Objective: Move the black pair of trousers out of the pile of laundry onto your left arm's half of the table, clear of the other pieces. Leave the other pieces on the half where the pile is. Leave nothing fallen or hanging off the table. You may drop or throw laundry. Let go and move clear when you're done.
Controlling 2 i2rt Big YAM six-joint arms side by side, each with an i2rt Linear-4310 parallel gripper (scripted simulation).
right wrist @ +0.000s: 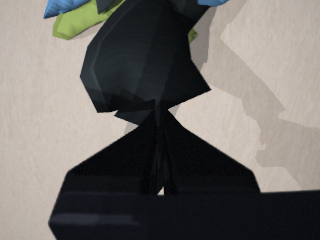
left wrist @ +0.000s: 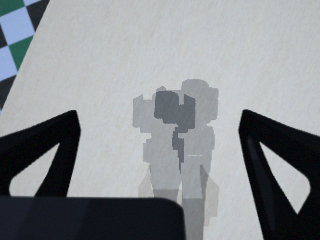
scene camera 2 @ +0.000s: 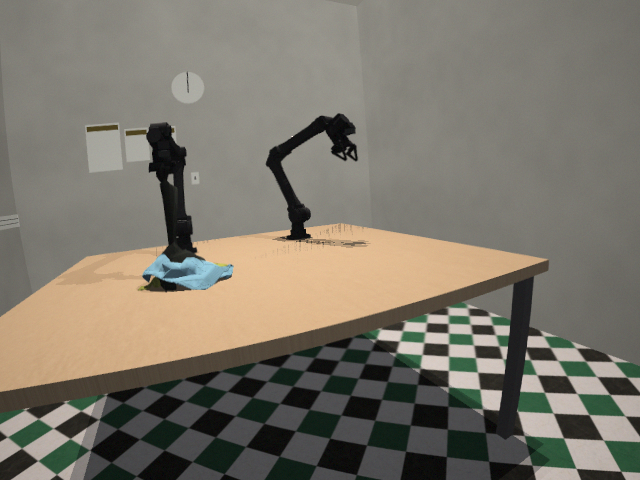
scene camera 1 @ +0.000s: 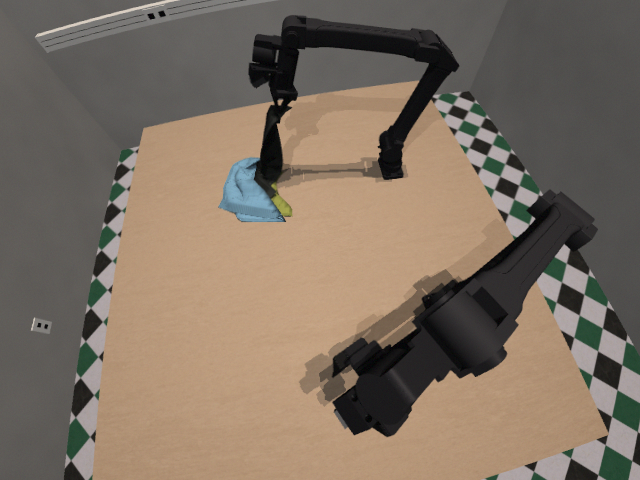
Path:
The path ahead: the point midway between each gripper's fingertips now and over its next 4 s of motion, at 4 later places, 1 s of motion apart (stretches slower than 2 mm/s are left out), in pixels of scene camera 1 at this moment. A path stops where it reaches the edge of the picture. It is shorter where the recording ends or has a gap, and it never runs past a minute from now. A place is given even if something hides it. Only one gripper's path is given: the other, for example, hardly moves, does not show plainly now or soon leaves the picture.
My left gripper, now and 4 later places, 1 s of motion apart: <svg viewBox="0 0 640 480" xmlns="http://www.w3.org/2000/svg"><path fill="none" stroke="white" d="M350 397L285 335L276 263L295 234L295 234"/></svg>

